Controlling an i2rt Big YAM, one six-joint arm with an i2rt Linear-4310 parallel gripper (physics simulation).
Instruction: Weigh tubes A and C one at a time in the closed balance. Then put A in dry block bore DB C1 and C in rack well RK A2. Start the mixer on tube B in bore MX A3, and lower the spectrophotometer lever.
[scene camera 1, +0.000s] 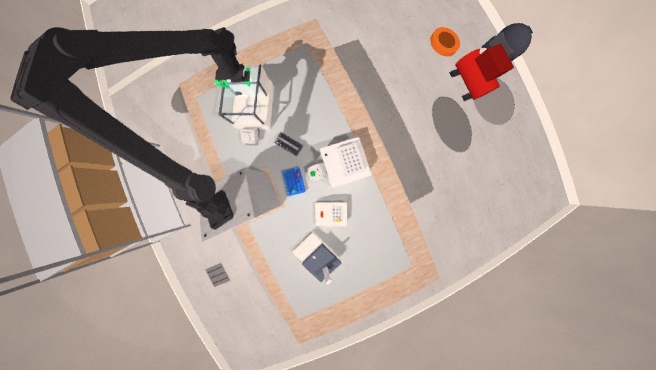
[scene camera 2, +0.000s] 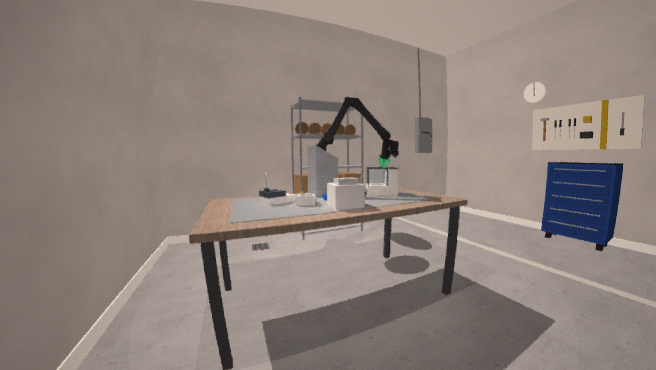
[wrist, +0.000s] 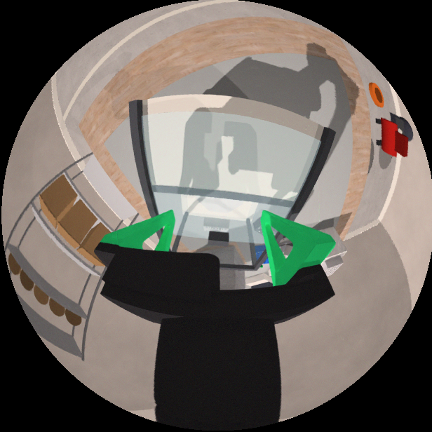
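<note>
My gripper is open and empty, fingers spread just above the top of the glass-walled balance. No tube is discernible inside the balance. The blue rack holds a red-topped and a green-topped piece; letters cannot be read. A large white block has a grid of bores. A smaller white unit has a red part, bores and a yellow-topped piece. The spectrophotometer has a dark top, and its pale lever stands up.
A small white unit with a green part sits between the blue rack and large block. A black slotted holder and a small white box lie near the balance. The grey pedestal stands at the table's edge.
</note>
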